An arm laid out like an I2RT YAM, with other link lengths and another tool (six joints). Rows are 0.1 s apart.
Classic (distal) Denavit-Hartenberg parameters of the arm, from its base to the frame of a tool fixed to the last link. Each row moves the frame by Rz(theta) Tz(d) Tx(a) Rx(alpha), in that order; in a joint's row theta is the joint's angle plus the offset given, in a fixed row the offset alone. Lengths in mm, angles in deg.
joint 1: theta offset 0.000  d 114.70  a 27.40  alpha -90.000
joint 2: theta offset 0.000  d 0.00  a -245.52  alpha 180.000
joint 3: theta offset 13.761  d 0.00  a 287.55  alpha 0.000
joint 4: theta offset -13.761  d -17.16  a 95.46  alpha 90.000
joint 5: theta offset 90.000  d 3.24  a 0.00  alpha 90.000
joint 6: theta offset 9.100  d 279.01  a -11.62  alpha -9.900
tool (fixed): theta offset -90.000  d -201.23  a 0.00  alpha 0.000
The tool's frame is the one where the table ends.
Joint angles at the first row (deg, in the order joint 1, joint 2, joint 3, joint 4, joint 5, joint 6):
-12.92 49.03 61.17 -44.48 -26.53 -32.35
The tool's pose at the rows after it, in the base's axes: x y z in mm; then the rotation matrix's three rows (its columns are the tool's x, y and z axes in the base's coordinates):
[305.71, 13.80, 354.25], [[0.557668, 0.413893, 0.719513], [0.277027, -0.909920, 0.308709], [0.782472, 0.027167, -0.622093]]
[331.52, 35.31, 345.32], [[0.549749, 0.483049, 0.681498], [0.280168, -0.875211, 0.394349], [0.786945, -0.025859, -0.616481]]
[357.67, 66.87, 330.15], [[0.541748, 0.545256, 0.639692], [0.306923, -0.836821, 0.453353], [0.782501, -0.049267, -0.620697]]
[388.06, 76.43, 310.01], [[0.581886, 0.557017, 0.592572], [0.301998, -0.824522, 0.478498], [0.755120, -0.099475, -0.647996]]
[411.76, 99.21, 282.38], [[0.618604, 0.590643, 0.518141], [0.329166, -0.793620, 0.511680], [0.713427, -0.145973, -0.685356]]
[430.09, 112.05, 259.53], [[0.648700, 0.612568, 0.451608], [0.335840, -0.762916, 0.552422], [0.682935, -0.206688, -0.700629]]
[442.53, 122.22, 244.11], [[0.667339, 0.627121, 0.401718], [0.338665, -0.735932, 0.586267], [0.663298, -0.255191, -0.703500]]
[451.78, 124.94, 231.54], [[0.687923, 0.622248, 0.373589], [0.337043, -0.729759, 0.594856], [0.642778, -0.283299, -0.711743]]
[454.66, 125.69, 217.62], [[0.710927, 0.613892, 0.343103], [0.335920, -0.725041, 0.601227], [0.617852, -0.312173, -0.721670]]
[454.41, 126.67, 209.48], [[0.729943, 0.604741, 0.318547], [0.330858, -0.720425, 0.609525], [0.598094, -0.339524, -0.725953]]
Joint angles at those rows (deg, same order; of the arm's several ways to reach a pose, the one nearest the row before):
-12.31 55.00 62.23 -41.14 -31.01 -29.98
-7.57 60.63 63.02 -36.31 -32.26 -27.17
-1.60 66.78 63.72 -30.86 -31.29 -25.14
0.00 74.60 66.53 -28.57 -31.56 -23.73
3.16 82.25 69.17 -27.43 -31.73 -23.21
4.48 88.58 71.62 -26.63 -33.83 -22.42
5.45 93.15 73.74 -26.10 -35.76 -21.62
5.63 96.32 75.23 -26.10 -36.38 -21.18
5.63 98.17 75.23 -26.28 -37.00 -20.92
5.71 98.97 74.97 -26.63 -37.61 -20.30

